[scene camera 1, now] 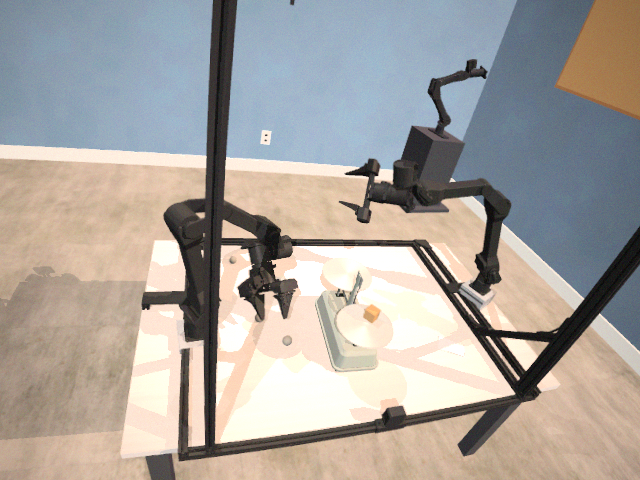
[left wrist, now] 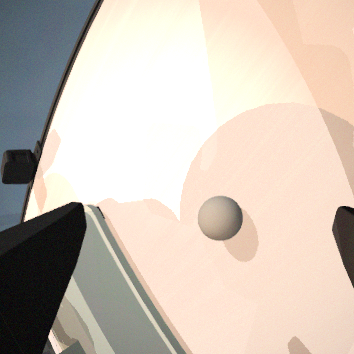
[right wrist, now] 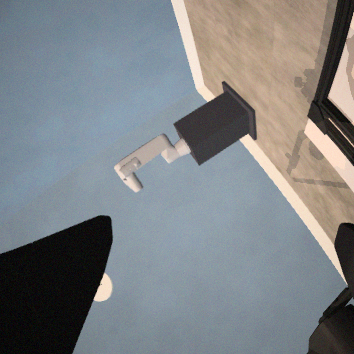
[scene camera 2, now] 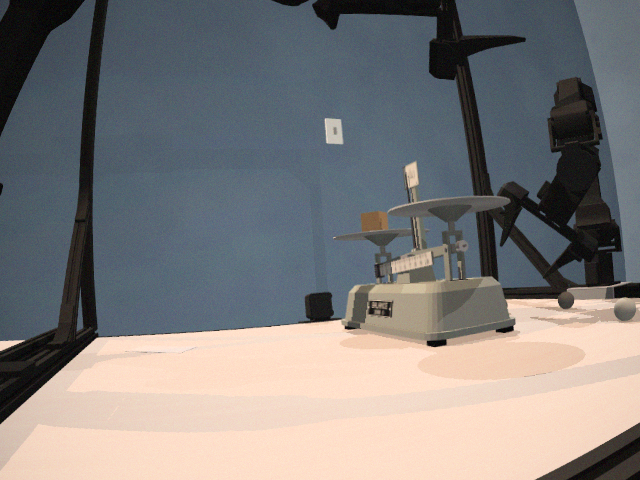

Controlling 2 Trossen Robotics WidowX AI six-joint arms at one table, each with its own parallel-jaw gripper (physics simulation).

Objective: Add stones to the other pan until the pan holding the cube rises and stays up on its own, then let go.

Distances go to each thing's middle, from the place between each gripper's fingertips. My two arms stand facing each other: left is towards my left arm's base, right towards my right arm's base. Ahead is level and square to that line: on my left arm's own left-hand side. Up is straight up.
Now: left hand 20 mm past the grey balance scale [scene camera 2: 417, 306], 220 mm to the left of it and 30 mm below it.
Now: right hand 270 mm past the grey balance scale, 20 mm to the right of it and 230 mm above it.
